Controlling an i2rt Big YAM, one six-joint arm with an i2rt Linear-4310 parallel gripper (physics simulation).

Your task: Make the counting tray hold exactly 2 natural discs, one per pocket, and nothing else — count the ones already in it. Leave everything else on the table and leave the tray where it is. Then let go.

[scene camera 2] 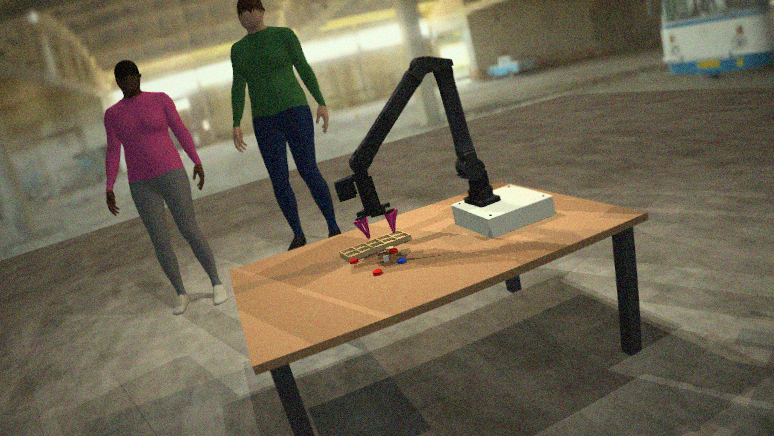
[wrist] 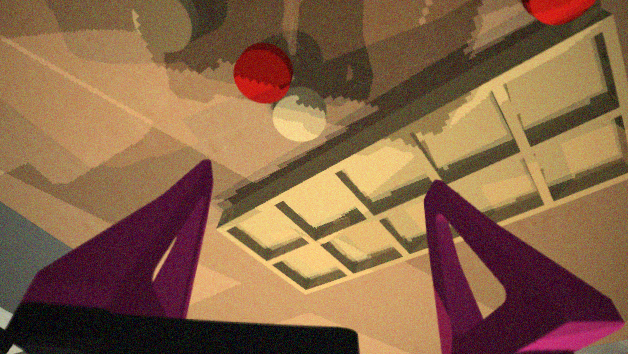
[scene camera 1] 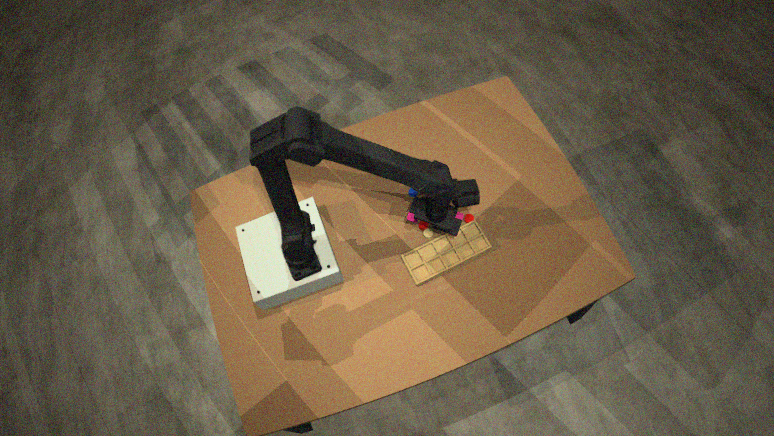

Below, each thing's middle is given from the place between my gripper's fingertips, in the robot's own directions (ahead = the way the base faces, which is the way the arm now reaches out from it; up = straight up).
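Labels:
Hand position relative to the counting tray [scene camera 1: 426,262]: my hand is 1 cm short of it, 7 cm to the left of it, 5 cm above it.

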